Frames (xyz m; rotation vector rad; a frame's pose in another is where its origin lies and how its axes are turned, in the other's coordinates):
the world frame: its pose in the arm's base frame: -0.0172 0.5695 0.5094 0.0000 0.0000 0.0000
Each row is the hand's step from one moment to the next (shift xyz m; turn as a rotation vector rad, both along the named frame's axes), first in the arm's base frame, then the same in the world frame.
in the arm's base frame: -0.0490 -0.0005 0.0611 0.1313 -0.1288 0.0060
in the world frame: -0.0490 -0.0005 0.0611 0.1313 -0.1288 0.0060
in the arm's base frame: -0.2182 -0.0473 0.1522 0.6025 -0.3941 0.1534
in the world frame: -0.2182 -0.0473 0.1522 0.6025 -0.3941 0.1534
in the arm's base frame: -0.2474 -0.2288 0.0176 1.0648 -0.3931 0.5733
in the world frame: -0.2474 -0.2288 0.0176 1.0648 -0.3931 0.5733
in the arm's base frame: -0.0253 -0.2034 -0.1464 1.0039 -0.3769 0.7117
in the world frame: -0.0253 -0.2034 -0.1464 1.0039 -0.3769 0.7117
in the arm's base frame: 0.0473 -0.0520 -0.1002 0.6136 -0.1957 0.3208
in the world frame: 0.0473 -0.0520 -0.1002 0.6136 -0.1957 0.3208
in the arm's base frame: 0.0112 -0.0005 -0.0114 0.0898 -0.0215 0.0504
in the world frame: 0.0112 -0.0005 -0.0114 0.0898 -0.0215 0.0504
